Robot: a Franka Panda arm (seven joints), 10 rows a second.
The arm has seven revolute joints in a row. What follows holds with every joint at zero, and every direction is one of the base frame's.
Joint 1 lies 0.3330 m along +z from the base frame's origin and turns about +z.
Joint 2 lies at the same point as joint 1 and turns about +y.
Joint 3 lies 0.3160 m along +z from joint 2 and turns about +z.
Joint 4 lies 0.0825 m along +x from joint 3 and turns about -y.
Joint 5 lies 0.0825 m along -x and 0.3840 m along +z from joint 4 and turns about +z.
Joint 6 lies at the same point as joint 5 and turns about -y.
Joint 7 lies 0.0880 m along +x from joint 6 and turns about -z.
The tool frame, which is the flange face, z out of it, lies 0.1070 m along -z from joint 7; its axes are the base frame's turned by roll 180.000, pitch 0.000 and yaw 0.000 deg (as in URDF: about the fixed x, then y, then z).
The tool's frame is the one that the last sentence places.
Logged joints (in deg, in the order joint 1, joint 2, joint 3, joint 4, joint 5, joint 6, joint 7), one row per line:
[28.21, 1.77, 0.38, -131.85, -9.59, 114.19, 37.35]
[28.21, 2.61, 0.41, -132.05, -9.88, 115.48, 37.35]
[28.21, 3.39, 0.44, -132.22, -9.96, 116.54, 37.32]
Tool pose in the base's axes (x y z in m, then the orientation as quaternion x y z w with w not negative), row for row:
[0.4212, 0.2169, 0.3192, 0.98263, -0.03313, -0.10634, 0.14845]
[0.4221, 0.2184, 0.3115, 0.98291, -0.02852, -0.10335, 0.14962]
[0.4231, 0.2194, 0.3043, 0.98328, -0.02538, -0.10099, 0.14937]
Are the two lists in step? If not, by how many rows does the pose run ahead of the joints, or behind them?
The pose runs 1 row behind the joints: the pose in row i belongs to the joints in row i - 1.
